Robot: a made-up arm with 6 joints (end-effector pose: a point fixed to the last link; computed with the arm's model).
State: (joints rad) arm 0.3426 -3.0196 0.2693 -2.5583 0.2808 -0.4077
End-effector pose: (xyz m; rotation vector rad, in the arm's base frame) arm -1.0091 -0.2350 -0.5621 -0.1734 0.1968 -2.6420
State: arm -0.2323 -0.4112 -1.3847 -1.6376 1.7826 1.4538
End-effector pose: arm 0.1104 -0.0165 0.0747 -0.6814 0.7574 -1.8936
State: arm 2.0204 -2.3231 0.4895 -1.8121 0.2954 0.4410
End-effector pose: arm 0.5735 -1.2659 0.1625 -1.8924 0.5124 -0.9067
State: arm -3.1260 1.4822 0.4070 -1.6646 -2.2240 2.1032
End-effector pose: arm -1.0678 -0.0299 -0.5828 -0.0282 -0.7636 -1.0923
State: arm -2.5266 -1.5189 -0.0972 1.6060 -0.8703 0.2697
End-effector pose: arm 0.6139 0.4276 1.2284 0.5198 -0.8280 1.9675
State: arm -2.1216 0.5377 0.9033 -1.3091 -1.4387 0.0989
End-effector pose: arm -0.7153 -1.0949 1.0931 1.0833 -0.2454 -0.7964
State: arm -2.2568 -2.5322 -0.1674 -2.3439 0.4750 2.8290
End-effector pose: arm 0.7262 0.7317 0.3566 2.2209 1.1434 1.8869
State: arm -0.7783 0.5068 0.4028 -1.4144 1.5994 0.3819
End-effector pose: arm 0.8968 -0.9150 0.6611 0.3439 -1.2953 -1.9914
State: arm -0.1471 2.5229 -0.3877 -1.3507 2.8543 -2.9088
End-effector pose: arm -0.5082 0.0442 -0.4487 1.5484 -0.4657 -0.2040
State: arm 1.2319 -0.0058 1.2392 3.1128 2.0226 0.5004
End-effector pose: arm -0.0359 0.3220 1.8800 1.6948 1.5340 -0.4153
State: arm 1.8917 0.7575 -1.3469 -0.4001 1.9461 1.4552
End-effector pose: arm 0.1261 0.0322 0.0074 -1.3826 -1.1732 1.2232
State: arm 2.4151 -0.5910 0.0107 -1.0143 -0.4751 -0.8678
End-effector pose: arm -0.2666 0.3366 1.2956 -0.6657 -2.2291 -2.0694
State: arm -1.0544 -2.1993 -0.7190 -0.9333 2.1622 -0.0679
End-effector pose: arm -0.2746 0.3137 0.7246 0.2105 2.5975 -0.0378
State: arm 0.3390 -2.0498 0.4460 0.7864 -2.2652 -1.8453
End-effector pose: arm -1.3561 -0.5838 0.3810 2.4263 -0.3103 -0.0458
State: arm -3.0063 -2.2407 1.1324 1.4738 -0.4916 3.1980
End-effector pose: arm 1.4517 0.2114 -0.5746 -1.4276 -0.3261 0.6302
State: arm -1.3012 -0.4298 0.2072 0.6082 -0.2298 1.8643
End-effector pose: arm -0.0068 -0.4098 1.5450 -2.1333 1.5725 -1.1274
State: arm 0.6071 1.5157 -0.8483 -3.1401 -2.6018 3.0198
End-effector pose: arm -0.0147 0.1614 -0.3740 0.1908 -0.1931 0.6188
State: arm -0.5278 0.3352 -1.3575 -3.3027 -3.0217 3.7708
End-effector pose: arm 0.2039 0.0422 0.0165 -0.9914 -1.0718 -0.9714
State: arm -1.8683 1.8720 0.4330 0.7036 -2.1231 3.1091
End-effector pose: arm -0.3751 -0.8565 -0.8971 0.5184 -0.1798 1.9197
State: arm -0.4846 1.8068 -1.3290 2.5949 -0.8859 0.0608
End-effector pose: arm -0.1282 0.2036 -0.0119 -1.0348 0.9241 2.6247
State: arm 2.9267 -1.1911 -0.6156 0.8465 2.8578 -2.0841
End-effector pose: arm -0.0123 0.0983 1.1182 -0.2242 0.4344 -0.3742
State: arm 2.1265 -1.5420 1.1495 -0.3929 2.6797 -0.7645
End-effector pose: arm 0.9383 -1.2641 0.7198 -0.6519 0.7576 1.6374
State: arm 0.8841 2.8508 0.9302 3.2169 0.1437 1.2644
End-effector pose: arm -0.1825 -0.0008 -1.3522 0.3137 1.5204 -1.1036
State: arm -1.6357 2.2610 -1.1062 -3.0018 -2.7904 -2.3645
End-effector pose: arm 0.1608 0.3215 -0.0061 -0.0295 0.8799 -1.3093
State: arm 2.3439 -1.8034 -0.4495 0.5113 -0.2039 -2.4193
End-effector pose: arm 0.5032 -0.3397 0.9992 -1.6458 -1.3963 -1.6224
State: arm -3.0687 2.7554 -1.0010 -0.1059 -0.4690 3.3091
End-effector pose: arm 0.4632 0.1744 0.1008 -0.0005 -1.0795 -0.0168
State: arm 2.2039 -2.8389 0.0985 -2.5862 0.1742 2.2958
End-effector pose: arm 0.5694 -0.9784 -0.2101 -2.7467 1.1503 -0.6431
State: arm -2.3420 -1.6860 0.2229 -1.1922 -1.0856 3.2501
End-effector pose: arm 0.6117 0.7041 1.0833 2.0744 -1.2774 0.3672
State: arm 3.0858 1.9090 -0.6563 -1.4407 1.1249 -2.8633
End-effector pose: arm 0.1561 0.0096 -0.3999 1.3403 1.2099 0.5574
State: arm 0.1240 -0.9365 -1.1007 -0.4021 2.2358 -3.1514
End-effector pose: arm 0.3257 -0.0902 0.4783 -1.4830 0.4386 -2.4378
